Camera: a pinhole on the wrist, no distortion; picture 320 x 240 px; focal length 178.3 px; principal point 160.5 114.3 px. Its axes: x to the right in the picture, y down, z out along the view. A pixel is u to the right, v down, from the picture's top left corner.
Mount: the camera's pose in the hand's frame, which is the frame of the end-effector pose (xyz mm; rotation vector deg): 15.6 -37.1 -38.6 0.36 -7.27 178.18
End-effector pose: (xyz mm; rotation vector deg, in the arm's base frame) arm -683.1 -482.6 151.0 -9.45 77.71 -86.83
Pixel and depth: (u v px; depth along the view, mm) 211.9 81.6 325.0
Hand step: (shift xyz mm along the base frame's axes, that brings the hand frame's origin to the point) 230.2 -132.0 140.6
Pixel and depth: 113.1 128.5 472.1
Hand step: 160.4 -402.9 170.0
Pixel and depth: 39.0 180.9 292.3
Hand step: -31.5 -347.0 115.8
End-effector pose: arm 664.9 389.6 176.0 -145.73 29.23 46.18
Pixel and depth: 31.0 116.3 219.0
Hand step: 81.3 102.9 -221.9
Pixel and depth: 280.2 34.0 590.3
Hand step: -631.2 200.6 -253.6
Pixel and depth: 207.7 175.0 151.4
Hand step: -23.0 142.9 -37.0
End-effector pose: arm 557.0 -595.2 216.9 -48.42 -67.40 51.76
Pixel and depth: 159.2 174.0 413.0
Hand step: -323.8 -42.3 260.7
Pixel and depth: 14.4 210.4 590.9
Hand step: -384.5 320.2 661.4
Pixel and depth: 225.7 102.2 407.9
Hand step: -377.1 -107.2 51.7
